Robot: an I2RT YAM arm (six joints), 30 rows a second.
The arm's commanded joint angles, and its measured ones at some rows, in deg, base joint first. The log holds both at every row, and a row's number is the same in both.
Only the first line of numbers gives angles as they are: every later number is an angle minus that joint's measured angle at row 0.
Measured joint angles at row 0:
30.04, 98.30, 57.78, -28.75, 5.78, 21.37
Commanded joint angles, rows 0 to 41:
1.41, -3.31, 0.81, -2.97, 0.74, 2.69
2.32, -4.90, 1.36, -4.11, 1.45, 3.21
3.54, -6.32, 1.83, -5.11, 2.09, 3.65
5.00, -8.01, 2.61, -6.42, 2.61, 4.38
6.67, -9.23, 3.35, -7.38, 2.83, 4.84
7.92, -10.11, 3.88, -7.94, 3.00, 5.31
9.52, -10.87, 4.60, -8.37, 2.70, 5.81
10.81, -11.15, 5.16, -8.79, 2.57, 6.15
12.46, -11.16, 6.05, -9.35, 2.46, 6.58
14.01, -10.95, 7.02, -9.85, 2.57, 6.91
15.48, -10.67, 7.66, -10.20, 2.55, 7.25
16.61, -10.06, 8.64, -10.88, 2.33, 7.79
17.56, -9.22, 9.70, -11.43, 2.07, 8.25
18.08, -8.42, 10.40, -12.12, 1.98, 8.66
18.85, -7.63, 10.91, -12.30, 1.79, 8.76
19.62, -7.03, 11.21, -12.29, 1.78, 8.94
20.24, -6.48, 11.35, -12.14, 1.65, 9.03
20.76, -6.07, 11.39, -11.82, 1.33, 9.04
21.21, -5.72, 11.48, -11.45, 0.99, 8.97
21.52, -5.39, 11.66, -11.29, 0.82, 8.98
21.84, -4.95, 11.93, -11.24, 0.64, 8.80
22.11, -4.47, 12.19, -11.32, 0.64, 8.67
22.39, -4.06, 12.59, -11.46, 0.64, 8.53
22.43, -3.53, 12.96, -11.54, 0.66, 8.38
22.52, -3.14, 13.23, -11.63, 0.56, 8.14
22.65, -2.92, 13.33, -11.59, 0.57, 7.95
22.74, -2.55, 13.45, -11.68, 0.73, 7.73
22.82, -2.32, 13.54, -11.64, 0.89, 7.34
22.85, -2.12, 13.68, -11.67, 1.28, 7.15
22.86, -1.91, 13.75, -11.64, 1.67, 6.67
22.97, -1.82, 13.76, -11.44, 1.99, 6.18
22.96, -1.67, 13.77, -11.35, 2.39, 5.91
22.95, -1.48, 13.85, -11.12, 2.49, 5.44
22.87, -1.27, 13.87, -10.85, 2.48, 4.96
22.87, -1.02, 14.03, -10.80, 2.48, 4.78
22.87, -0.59, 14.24, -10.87, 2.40, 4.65
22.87, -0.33, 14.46, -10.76, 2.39, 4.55
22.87, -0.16, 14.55, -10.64, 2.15, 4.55
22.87, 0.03, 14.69, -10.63, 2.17, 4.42
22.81, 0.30, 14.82, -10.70, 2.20, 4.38
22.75, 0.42, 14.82, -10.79, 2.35, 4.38
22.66, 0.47, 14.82, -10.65, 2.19, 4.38
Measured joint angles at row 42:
22.76, 0.07, 14.45, -11.35, 1.36, 5.00
